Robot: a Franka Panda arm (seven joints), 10 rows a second.
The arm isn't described. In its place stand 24 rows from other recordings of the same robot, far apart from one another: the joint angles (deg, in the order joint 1, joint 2, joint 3, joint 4, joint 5, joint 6, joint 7), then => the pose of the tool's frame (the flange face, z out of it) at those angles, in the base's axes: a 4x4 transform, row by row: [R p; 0 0 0 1], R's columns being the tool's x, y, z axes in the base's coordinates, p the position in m.
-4.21 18.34 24.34 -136.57 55.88 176.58 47.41 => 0.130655 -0.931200 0.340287 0.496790; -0.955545 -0.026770 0.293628 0.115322; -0.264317 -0.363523 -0.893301 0.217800; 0 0 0 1
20.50 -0.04 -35.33 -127.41 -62.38 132.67 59.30 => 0.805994 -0.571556 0.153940 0.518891; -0.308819 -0.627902 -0.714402 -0.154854; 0.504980 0.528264 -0.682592 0.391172; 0 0 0 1
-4.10 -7.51 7.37 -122.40 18.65 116.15 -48.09 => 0.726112 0.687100 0.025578 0.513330; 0.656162 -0.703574 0.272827 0.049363; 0.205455 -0.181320 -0.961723 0.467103; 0 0 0 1
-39.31 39.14 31.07 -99.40 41.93 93.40 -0.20 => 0.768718 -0.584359 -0.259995 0.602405; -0.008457 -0.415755 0.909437 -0.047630; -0.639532 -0.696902 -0.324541 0.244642; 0 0 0 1
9.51 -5.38 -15.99 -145.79 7.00 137.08 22.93 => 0.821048 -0.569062 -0.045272 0.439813; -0.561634 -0.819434 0.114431 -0.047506; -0.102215 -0.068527 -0.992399 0.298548; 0 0 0 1
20.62 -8.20 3.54 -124.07 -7.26 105.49 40.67 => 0.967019 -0.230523 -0.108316 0.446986; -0.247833 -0.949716 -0.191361 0.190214; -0.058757 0.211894 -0.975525 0.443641; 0 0 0 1
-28.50 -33.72 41.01 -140.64 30.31 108.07 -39.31 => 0.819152 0.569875 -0.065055 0.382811; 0.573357 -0.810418 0.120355 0.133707; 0.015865 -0.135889 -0.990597 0.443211; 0 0 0 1
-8.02 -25.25 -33.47 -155.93 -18.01 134.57 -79.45 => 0.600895 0.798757 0.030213 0.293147; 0.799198 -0.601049 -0.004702 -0.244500; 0.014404 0.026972 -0.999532 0.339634; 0 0 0 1
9.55 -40.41 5.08 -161.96 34.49 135.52 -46.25 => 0.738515 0.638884 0.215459 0.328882; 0.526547 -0.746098 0.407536 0.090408; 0.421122 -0.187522 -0.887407 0.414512; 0 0 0 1
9.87 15.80 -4.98 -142.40 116.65 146.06 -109.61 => 0.838558 0.224455 0.496428 0.430213; -0.087133 -0.844210 0.528883 0.022191; 0.537800 -0.486754 -0.688362 0.159202; 0 0 0 1
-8.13 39.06 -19.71 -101.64 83.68 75.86 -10.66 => 0.730246 -0.662355 0.167415 0.590725; -0.186842 0.042084 0.981488 -0.146711; -0.657139 -0.748008 -0.093024 0.220068; 0 0 0 1
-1.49 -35.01 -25.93 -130.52 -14.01 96.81 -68.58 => 0.677050 0.735765 -0.015914 0.316515; 0.735931 -0.676803 0.018527 -0.223175; 0.002861 -0.024255 -0.999702 0.550816; 0 0 0 1
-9.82 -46.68 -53.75 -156.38 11.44 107.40 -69.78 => 0.818687 0.417697 0.394058 0.185336; 0.074243 -0.757458 0.648649 -0.260693; 0.569421 -0.501784 -0.651132 0.371507; 0 0 0 1
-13.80 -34.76 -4.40 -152.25 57.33 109.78 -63.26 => 0.825105 0.474459 0.306742 0.354525; 0.086797 -0.642932 0.760989 -0.053910; 0.558272 -0.601272 -0.571668 0.448700; 0 0 0 1
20.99 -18.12 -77.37 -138.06 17.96 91.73 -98.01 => 0.725558 0.685513 0.060303 0.250167; 0.362303 -0.455024 0.813444 -0.301656; 0.585066 -0.568353 -0.578509 0.322897; 0 0 0 1
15.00 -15.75 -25.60 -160.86 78.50 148.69 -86.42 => 0.845355 0.235680 0.479406 0.353905; -0.059083 -0.850666 0.522377 -0.072940; 0.530928 -0.469918 -0.705190 0.270303; 0 0 0 1
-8.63 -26.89 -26.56 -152.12 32.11 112.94 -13.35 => 0.843705 -0.494098 0.209829 0.319616; -0.500453 -0.582591 0.640417 -0.173325; -0.194184 -0.645334 -0.738808 0.373240; 0 0 0 1
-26.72 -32.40 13.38 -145.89 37.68 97.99 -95.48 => 0.381615 0.922757 -0.053747 0.357396; 0.789326 -0.295072 0.538422 -0.023739; 0.480973 -0.247894 -0.840960 0.445553; 0 0 0 1
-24.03 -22.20 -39.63 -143.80 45.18 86.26 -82.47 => 0.746092 0.449055 0.491625 0.228626; -0.185088 -0.569380 0.800968 -0.285769; 0.639600 -0.688590 -0.341695 0.403906; 0 0 0 1
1.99 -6.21 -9.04 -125.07 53.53 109.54 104.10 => -0.658213 -0.743969 0.115182 0.510580; -0.423425 0.492353 0.760460 -0.006794; -0.622469 0.451773 -0.639088 0.448785; 0 0 0 1
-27.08 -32.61 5.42 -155.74 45.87 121.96 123.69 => -0.918589 -0.221487 0.327320 0.345303; -0.040520 0.876624 0.479467 -0.104861; -0.393132 0.427169 -0.814232 0.402892; 0 0 0 1
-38.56 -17.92 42.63 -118.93 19.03 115.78 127.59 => -0.631638 -0.752527 0.186381 0.502152; -0.749630 0.654150 0.100711 0.086973; -0.197709 -0.076104 -0.977302 0.540768; 0 0 0 1
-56.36 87.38 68.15 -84.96 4.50 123.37 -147.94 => -0.628005 0.774843 0.072312 0.687830; 0.204892 0.074987 0.975908 -0.037675; 0.750753 0.627691 -0.205851 0.133854; 0 0 0 1
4.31 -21.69 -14.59 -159.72 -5.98 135.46 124.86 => -0.637500 -0.768880 -0.049165 0.356336; -0.770391 0.636945 0.028266 -0.057580; 0.009582 0.055896 -0.998391 0.311948; 0 0 0 1
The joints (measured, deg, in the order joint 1, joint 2, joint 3, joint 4, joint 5, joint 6, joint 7), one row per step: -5.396, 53.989, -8.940, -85.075, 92.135, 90.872, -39.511; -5.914, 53.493, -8.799, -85.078, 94.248, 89.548, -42.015; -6.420, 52.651, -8.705, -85.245, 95.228, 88.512, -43.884; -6.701, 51.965, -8.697, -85.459, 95.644, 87.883, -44.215; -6.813, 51.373, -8.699, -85.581, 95.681, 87.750, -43.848; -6.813, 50.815, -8.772, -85.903, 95.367, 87.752, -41.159; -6.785, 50.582, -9.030, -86.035, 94.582, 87.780, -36.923; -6.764, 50.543, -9.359, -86.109, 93.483, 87.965, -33.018
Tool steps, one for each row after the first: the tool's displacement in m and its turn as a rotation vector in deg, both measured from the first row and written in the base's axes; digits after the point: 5 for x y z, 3 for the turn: 0.00308, -0.00293, 0.01023, 1.800, -3.538, -0.900; 0.00489, -0.00668, 0.02188, 2.743, -6.398, -1.278; 0.00557, -0.00913, 0.03010, 3.350, -7.387, -1.454; 0.00641, -0.01043, 0.03665, 3.513, -7.533, -1.532; 0.00582, -0.01113, 0.04077, 3.907, -5.089, -1.556; 0.00454, -0.01312, 0.04152, 4.187, -0.870, -1.455; 0.00268, -0.01608, 0.03970, 3.992, 3.270, -1.330
